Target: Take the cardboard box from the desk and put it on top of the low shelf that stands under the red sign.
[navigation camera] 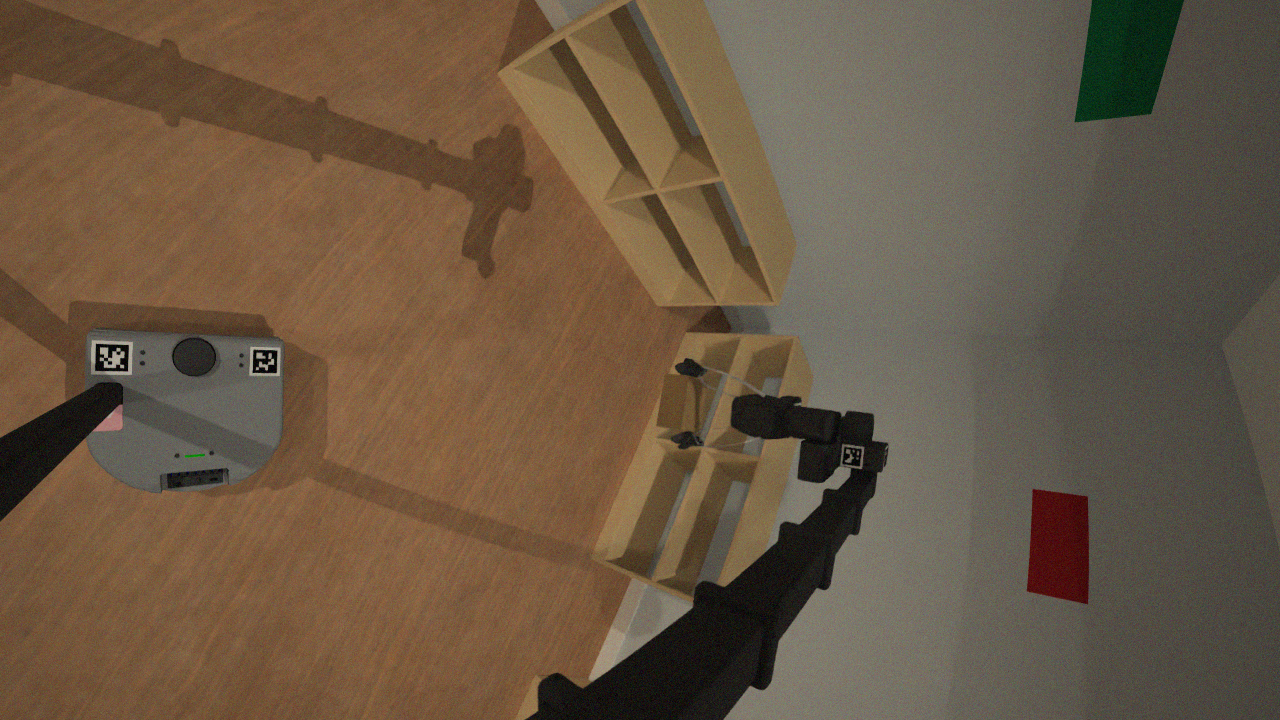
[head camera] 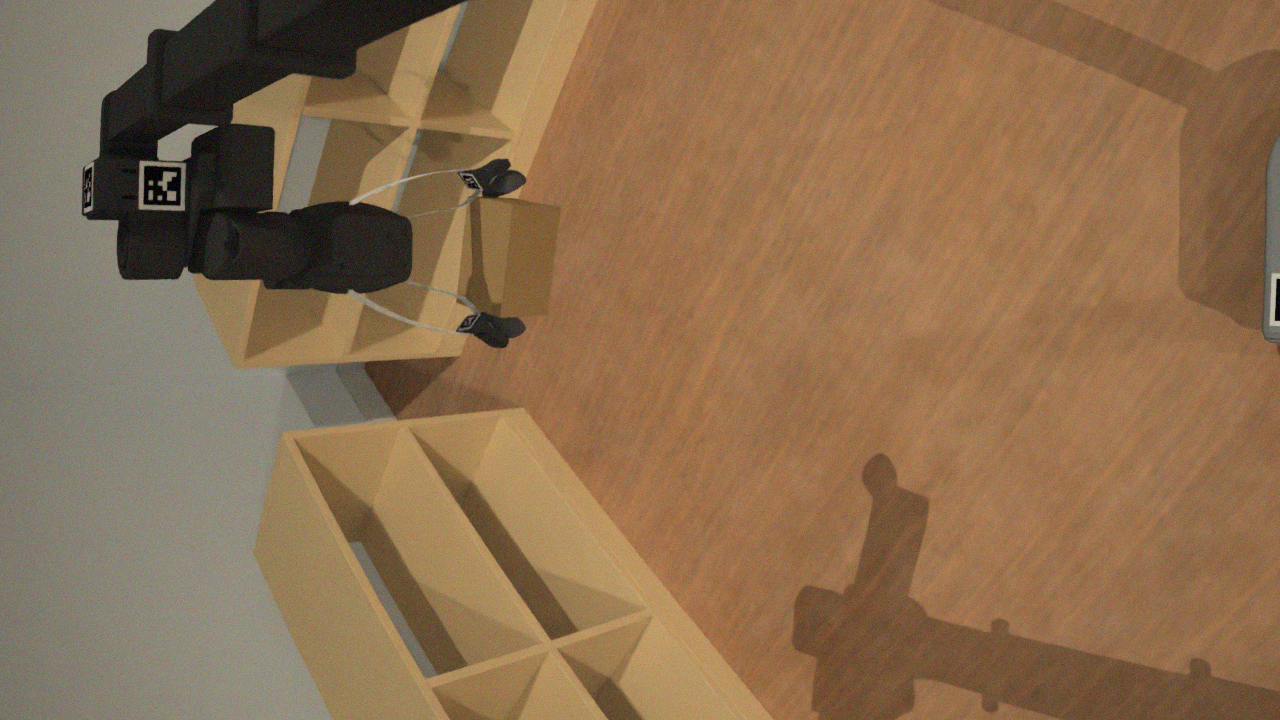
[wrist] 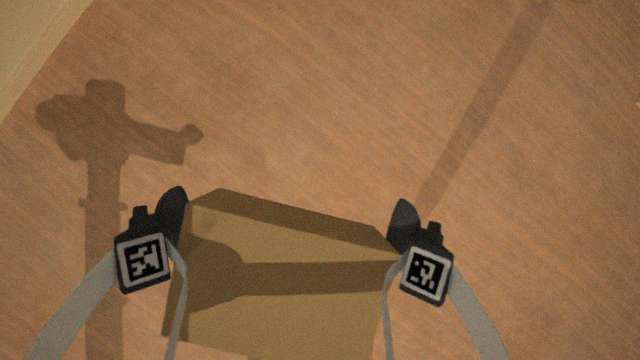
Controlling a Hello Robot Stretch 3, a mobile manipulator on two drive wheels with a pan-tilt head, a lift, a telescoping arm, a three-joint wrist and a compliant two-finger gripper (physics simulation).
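Frame: origin at the robot's base, x ahead, y left, z up, level; metres.
Seen in the pictures: gripper, fingertip midpoint: [wrist: 290, 218]; robot's base at its link origin: [navigation camera: 195, 355].
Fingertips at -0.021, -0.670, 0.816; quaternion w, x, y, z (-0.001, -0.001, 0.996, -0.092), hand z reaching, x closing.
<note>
Pixels of each thing's top centre, then the offset from my fingertips to it, as dx, dy, dz. Level surfaces: height alone.
- brown cardboard box at its top centre: [wrist: 279, 297] [head camera: 480, 254] [navigation camera: 696, 405] +0.002, +0.023, +0.055
- red sign at its top centre: [navigation camera: 1088, 548] -0.528, -1.336, +1.036
- second wooden shelf at its surface level: dz -0.206
- green sign's at its top centre: [navigation camera: 1171, 42] +1.005, -0.775, +1.036
My gripper [head camera: 497, 255] [navigation camera: 688, 403] [wrist: 290, 218] is shut on the brown cardboard box [head camera: 529, 259] [navigation camera: 677, 402] [wrist: 280, 320], with one fingertip on each side of it. The low shelf under the red sign [navigation camera: 1058, 546] is light wood with open compartments; this shelf [head camera: 541, 62] [navigation camera: 794, 368] lies behind the gripper and box in the head and navigation views. The box overlaps the shelf's front edge in the head view. In the wrist view floor shows beyond the box. The box's underside is hidden. The desk does not show.
A second wooden shelf [head camera: 299, 555] [navigation camera: 750, 179] stands beside the first, across a narrow gap, on the green sign's [navigation camera: 1127, 58] side. A wooden shelf edge [wrist: 35, 35] shows in the wrist view. My grey base [navigation camera: 192, 411] stands on the wood floor. The wall is behind the shelves.
</note>
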